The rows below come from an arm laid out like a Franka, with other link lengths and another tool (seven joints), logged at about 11 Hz.
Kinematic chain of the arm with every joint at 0, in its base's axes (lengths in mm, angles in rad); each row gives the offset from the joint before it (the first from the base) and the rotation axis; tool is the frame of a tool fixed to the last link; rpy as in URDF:
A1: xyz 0 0 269.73 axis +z
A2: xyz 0 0 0 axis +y
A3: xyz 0 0 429.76 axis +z
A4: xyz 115.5 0 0 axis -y
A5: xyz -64.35 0 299.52 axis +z
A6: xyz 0 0 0 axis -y
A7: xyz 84.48 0 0 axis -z
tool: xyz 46 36 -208.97 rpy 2.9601 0 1.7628
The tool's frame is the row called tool.
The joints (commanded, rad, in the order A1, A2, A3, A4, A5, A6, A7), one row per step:
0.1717, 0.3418, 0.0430, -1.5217, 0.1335, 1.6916, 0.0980
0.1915, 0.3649, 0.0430, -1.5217, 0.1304, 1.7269, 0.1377
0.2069, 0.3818, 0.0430, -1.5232, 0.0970, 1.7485, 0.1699
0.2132, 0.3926, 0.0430, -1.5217, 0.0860, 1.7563, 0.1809
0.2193, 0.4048, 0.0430, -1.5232, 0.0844, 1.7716, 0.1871
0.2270, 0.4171, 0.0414, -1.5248, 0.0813, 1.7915, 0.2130
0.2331, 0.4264, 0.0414, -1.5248, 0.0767, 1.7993, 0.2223
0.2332, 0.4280, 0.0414, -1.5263, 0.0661, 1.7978, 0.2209
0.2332, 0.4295, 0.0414, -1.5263, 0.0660, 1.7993, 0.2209
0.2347, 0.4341, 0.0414, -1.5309, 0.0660, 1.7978, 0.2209
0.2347, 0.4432, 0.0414, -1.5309, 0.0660, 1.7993, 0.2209
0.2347, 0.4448, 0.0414, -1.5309, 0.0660, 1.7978, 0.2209
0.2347, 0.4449, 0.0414, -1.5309, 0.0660, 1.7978, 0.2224
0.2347, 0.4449, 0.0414, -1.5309, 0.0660, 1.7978, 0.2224
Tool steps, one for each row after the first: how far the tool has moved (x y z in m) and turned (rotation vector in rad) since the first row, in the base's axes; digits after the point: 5 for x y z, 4 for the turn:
0.00827, 0.01176, -0.01247, -0.0083, -0.0081, -0.0230
0.01339, 0.01530, -0.02422, -0.0441, -0.0163, -0.0310
0.01593, 0.01756, -0.03069, -0.0563, -0.0169, -0.0326
0.01897, 0.02172, -0.03815, -0.0584, -0.0184, -0.0335
0.02363, 0.02512, -0.04555, -0.0649, -0.0231, -0.0536
0.02516, 0.02842, -0.05139, -0.0709, -0.0224, -0.0556
0.02479, 0.02663, -0.05364, -0.0813, -0.0212, -0.0498
0.02522, 0.02670, -0.05452, -0.0813, -0.0212, -0.0499
0.02359, 0.02736, -0.05969, -0.0843, -0.0110, -0.0477
0.02442, 0.02756, -0.06579, -0.0862, -0.0036, -0.0475
0.02417, 0.02750, -0.06704, -0.0870, -0.0007, -0.0473
0.02423, 0.02744, -0.06712, -0.0873, -0.0005, -0.0487
0.02423, 0.02744, -0.06712, -0.0873, -0.0005, -0.0487

